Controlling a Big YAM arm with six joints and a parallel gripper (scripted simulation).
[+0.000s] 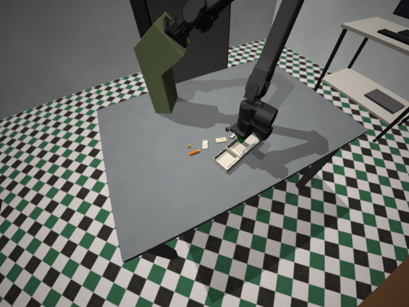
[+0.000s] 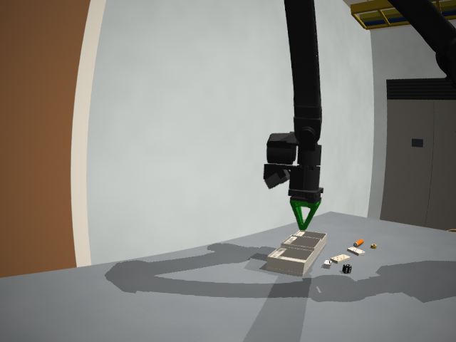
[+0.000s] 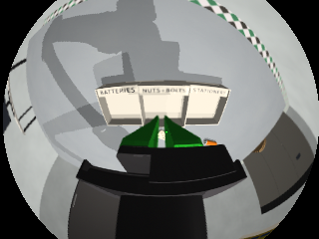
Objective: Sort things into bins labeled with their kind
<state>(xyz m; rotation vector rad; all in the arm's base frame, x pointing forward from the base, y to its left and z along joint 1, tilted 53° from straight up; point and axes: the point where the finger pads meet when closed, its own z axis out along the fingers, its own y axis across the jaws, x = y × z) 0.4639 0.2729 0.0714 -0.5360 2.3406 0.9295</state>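
Now: the three joined white bins 6 cm below my hand. Round my hand: orange battery (21 cm to the right, 7 cm below, 2 cm behind); black die (14 cm behind, 7 cm below, 3 cm to the right); brass nut (23 cm to the right, 7 cm below, 7 cm behind).
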